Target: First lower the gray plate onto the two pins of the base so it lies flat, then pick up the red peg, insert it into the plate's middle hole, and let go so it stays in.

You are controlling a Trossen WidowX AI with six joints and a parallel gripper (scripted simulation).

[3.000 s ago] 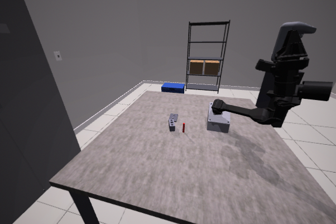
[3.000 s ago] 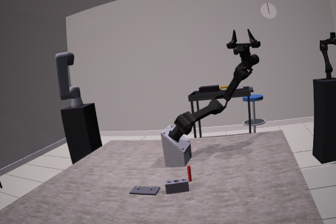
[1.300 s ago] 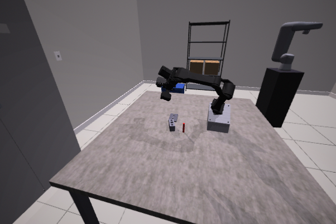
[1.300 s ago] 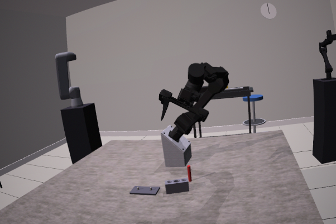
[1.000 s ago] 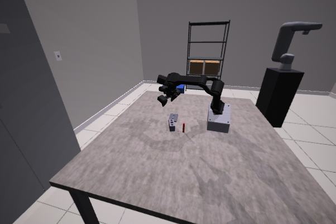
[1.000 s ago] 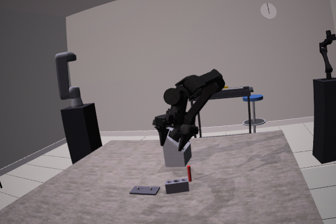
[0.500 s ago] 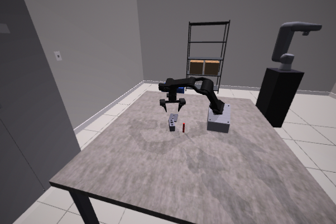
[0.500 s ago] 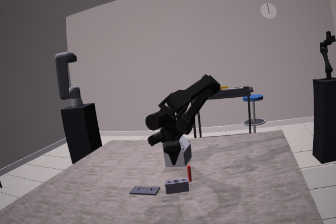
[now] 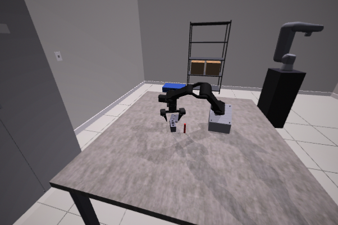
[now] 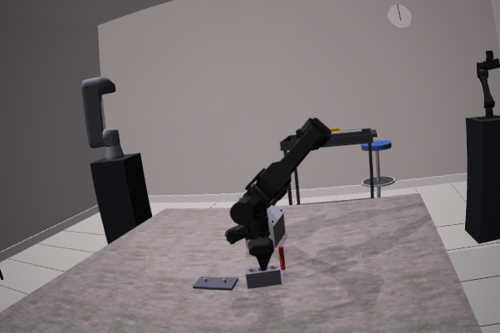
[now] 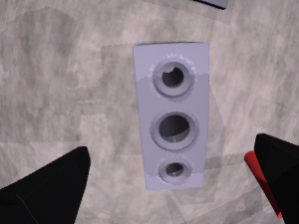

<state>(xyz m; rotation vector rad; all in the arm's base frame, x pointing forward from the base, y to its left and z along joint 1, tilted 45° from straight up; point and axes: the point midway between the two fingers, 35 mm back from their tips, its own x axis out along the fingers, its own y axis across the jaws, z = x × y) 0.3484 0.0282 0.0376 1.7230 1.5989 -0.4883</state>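
Right now my gripper tip is 30 mm above the gray plate. Also, from my gripper tip: dark base (150 mm to the right, 60 mm below); then red peg (90 mm behind, 40 mm to the left, 30 mm below).
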